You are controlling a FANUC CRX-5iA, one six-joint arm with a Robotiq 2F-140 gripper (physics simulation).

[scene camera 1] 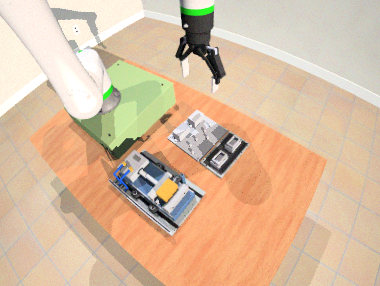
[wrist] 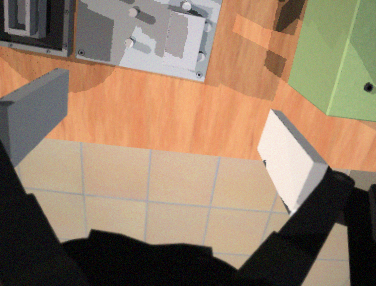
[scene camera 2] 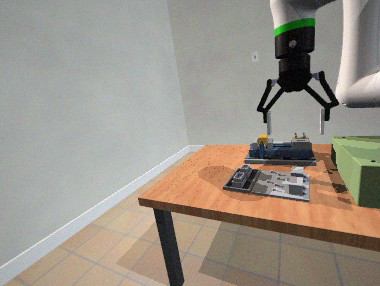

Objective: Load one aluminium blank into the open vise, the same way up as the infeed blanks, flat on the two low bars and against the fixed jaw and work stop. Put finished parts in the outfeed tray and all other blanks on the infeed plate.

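Places are measured from the arm's base along level axes (x ahead, y left, z up), in centimetres.
Pixels of known places: gripper, fingertip midpoint: (scene camera 1: pixel 199 82) (wrist: pixel 168 111) (scene camera 2: pixel 293 133); arm's base at its link origin: (scene camera 1: pixel 105 101).
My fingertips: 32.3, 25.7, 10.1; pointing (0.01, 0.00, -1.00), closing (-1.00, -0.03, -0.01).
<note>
Ahead of a thing's pixels: the offset from my fingertips to its top centre, as dx, dy, dz. Level surfaces: height alone.
My gripper (scene camera 1: pixel 200 81) (scene camera 2: pixel 296 122) (wrist: pixel 168 111) is open and empty, high above the table side near the infeed plate. The infeed plate {+4.7, -7.0, -20.2} (scene camera 1: pixel 215 130) (scene camera 2: pixel 265 188) (wrist: pixel 122 57) is light grey with short pins. Two grey blanks stand on it: one blank {-0.3, -2.6, -16.7} (scene camera 1: pixel 195 118) and another blank {+0.0, -11.6, -16.7} (scene camera 1: pixel 180 133); one blank (wrist: pixel 192 42) shows in the wrist view. The dark outfeed tray (scene camera 1: pixel 226 152) (wrist: pixel 71 30) beside the plate holds two hollow finished parts, one part (scene camera 1: pixel 219 158) (scene camera 2: pixel 239 178) and another part {+19.0, -2.0, -17.0} (scene camera 1: pixel 233 143). The vise {+10.1, -35.0, -11.1} (scene camera 1: pixel 183 210) (scene camera 2: pixel 282 150) has a yellow block {+16.8, -33.8, -9.5} (scene camera 1: pixel 167 191) (scene camera 2: pixel 262 139) at its jaws; its low bars cannot be made out.
The green robot base block (scene camera 1: pixel 132 85) (scene camera 2: pixel 370 170) (wrist: pixel 320 65) stands on the wooden table {dz -21.1} (scene camera 1: pixel 295 175) (scene camera 2: pixel 200 197) (wrist: pixel 175 110), beside the plate and vise. Blue hoses (scene camera 1: pixel 120 175) rise at the vise's end. The table edge and tiled floor show below my gripper in the wrist view.
</note>
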